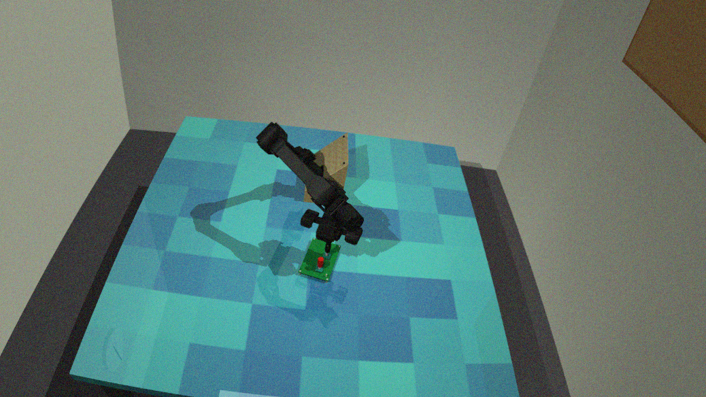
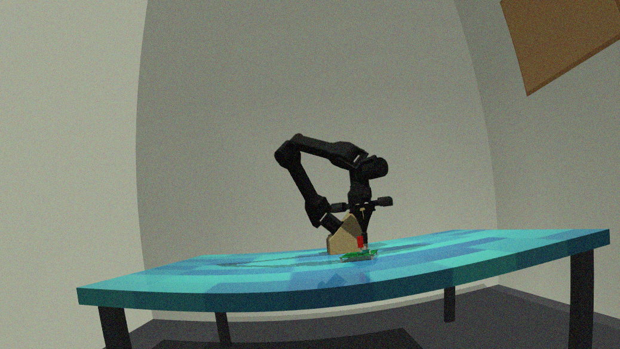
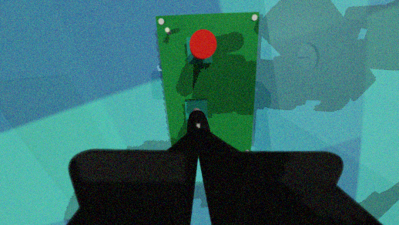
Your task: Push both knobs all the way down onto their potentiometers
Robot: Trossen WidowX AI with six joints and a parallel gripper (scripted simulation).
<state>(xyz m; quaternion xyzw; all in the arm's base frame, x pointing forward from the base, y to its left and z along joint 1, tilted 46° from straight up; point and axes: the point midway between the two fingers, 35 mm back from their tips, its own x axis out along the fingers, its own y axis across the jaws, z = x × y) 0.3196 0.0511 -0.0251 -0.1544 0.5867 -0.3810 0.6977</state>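
The red knob is 6 cm ahead of my gripper tip, 3 cm below it and 2 cm to the right of it. The rest, counted from my gripper tip: black knob 1 cm below.
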